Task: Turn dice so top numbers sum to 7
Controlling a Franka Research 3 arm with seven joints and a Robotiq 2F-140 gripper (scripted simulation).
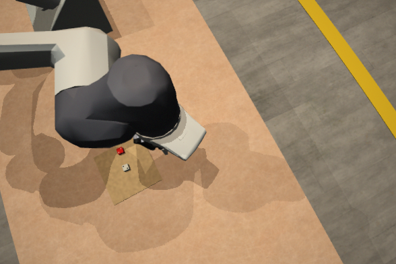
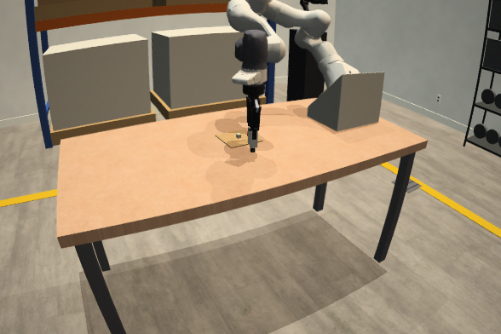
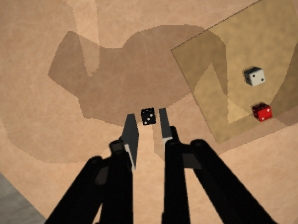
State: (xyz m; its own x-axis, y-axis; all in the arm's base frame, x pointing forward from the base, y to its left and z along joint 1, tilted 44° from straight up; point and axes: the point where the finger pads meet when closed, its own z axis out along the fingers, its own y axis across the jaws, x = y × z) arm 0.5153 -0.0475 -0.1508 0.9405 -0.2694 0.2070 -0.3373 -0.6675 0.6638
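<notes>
Now: hand 50 mm above the black die. Round my hand: red die: 120 mm to the right, 70 mm behind, 40 mm below; then tan mat: 130 mm to the right, 50 mm below, 20 mm behind; then white die: 130 mm to the right, 40 mm below, 20 mm behind.
</notes>
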